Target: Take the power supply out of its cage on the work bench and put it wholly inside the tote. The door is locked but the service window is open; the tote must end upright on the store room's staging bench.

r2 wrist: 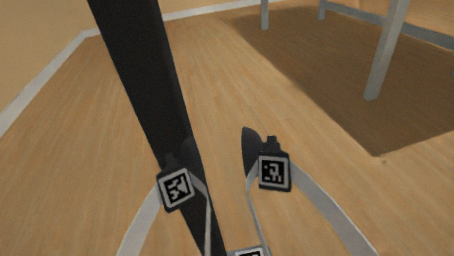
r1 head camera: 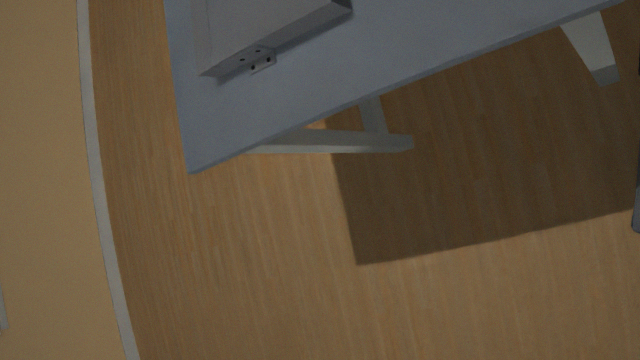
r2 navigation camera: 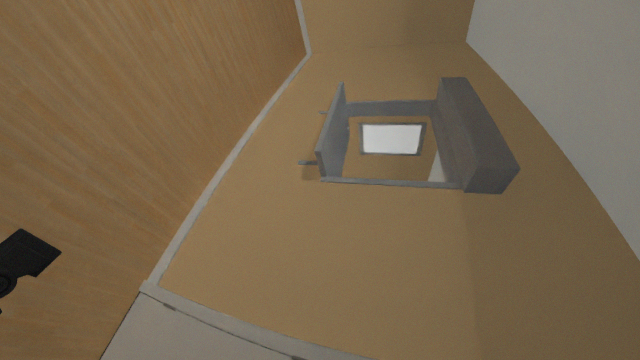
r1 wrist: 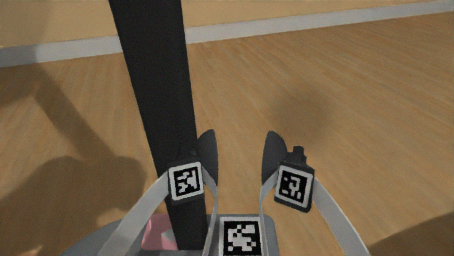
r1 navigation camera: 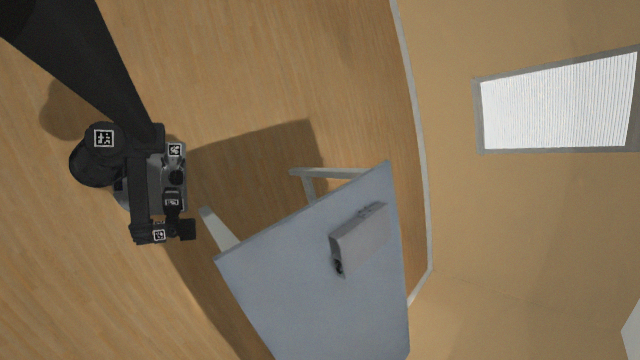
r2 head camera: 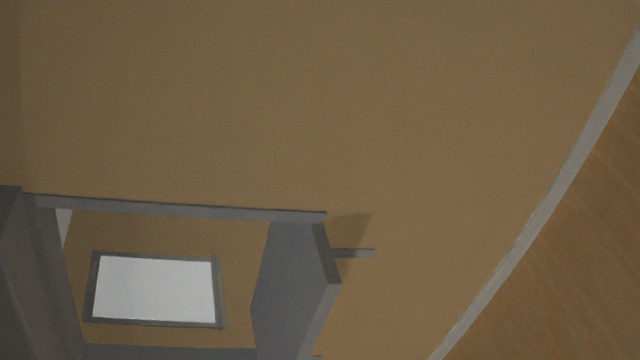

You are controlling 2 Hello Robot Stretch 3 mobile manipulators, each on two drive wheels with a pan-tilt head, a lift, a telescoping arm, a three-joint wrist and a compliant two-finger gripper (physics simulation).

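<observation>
The grey cage point(r1 head camera: 280, 25) point(r1 navigation camera: 365, 240) lies on the blue-grey work bench point(r1 head camera: 400, 45) point(r1 navigation camera: 310, 300). In the r1 navigation camera a dark socketed end point(r1 navigation camera: 338, 266) shows at one end of the cage; how much of it is the power supply is too small to tell. The r1 gripper point(r1 wrist: 240, 160) is open and empty over its own base, beside the bench and apart from the cage. The r2 gripper point(r2 wrist: 220, 150) is open and empty above the floor. The service window's grey frame point(r2 head camera: 175, 207) point(r2 navigation camera: 395, 183) surrounds an open hole in the wall. The tote does not show.
The black r1 mast point(r1 navigation camera: 100, 75) and base point(r1 navigation camera: 150, 185) stand near the bench's corner. A pale door point(r2 navigation camera: 190, 330) is at the lower left of the r2 navigation camera. A table leg point(r2 wrist: 385, 55) stands right of r2's gripper. A grey panel point(r2 navigation camera: 332, 135) juts from the service window.
</observation>
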